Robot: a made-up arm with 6 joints.
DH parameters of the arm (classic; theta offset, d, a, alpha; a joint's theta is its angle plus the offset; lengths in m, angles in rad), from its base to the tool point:
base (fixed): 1.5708 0.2 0 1.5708
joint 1: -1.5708 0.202 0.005 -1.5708
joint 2: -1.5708 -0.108 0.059 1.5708
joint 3: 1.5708 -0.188 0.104 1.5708
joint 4: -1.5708 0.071 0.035 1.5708
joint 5: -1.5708 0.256 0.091 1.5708
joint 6: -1.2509 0 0.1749 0
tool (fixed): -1.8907 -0.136 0 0
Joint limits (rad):
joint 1: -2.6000..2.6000
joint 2: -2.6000..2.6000
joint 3: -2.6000..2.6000
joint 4: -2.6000..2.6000
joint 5: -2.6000..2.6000
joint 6: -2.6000..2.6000
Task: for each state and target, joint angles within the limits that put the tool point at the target. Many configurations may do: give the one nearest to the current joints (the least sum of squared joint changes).
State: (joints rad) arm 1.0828 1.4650 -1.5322 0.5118 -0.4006 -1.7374
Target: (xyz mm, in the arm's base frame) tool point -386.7 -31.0 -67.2
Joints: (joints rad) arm 0.9560 1.6879 -1.6966 1.2001 -0.1616 -2.3943
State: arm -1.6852 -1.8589 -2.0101 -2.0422 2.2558 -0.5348
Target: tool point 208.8 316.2 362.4
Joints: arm -1.9624 -1.8669 -1.6836 -1.5436 2.5351 -0.9102
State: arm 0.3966 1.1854 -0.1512 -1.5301 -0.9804 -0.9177
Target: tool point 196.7 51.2 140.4
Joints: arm 0.6470 0.9595 -0.5066 -2.1596 -1.2895 -0.9457
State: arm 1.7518 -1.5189 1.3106 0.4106 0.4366 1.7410
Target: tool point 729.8 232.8 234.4
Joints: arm 2.0499 -1.3924 0.9713 0.8363 0.5808 1.1204
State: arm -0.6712 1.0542 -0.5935 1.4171 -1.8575 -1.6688
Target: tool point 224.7 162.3 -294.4
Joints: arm 0.0431 0.4573 -0.8186 1.8377 -1.4949 -2.0884
